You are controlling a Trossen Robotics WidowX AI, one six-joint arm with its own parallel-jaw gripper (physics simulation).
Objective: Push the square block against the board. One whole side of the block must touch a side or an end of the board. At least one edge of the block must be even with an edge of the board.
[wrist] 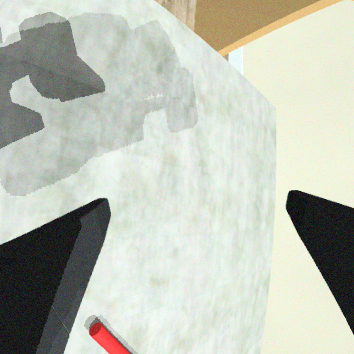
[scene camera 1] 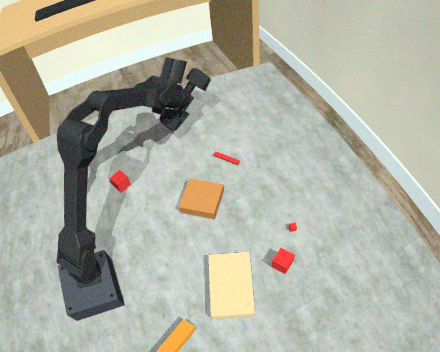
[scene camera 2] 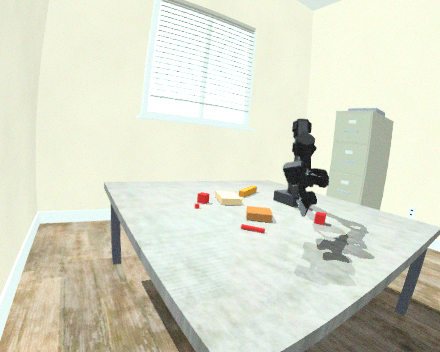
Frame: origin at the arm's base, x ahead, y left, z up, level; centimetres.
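Seen in the pictures: gripper, fingertip midpoint: (wrist: 198,202) (scene camera 1: 196,101) (scene camera 2: 299,207); arm's base at its link origin: (scene camera 1: 87,274).
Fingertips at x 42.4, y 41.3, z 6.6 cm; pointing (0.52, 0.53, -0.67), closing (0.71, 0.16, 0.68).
Offsets run from my fingertips to a thing's top centre.
The square block {dz -9.2, dx -8.2, dy -27.3 cm} (scene camera 1: 201,197) (scene camera 2: 259,215), orange-brown and low, lies flat on the table. The board {dz -9.2, dx -9.7, dy -53.8 cm} (scene camera 1: 230,285) (scene camera 2: 228,198), a cream rectangle, lies flat and apart from it, lower in scene camera 1 and farther back in scene camera 2. A clear gap separates them, and they are turned differently. My gripper (scene camera 1: 194,105) (wrist: 198,202) is open and empty, above the table on the far side of the block from the board. The block and the board do not show in the wrist view.
A red rod {dz -10.8, dx +3.3, dy -15.7 cm} (scene camera 1: 226,158) (scene camera 2: 252,228) (wrist: 110,340) lies near the block. One red cube {dz -8.2, dx -29.2, dy -12.6 cm} (scene camera 1: 120,181) (scene camera 2: 320,218) is near my arm. Another red cube {dz -8.2, dx +4.2, dy -52.8 cm} (scene camera 1: 283,260) (scene camera 2: 203,198) and a tiny one {dz -10.6, dx +10.9, dy -44.6 cm} (scene camera 1: 293,227) (scene camera 2: 197,206) are beside the board. An orange bar {dz -9.1, dx -31.0, dy -66.0 cm} (scene camera 1: 177,337) (scene camera 2: 248,191) lies near it.
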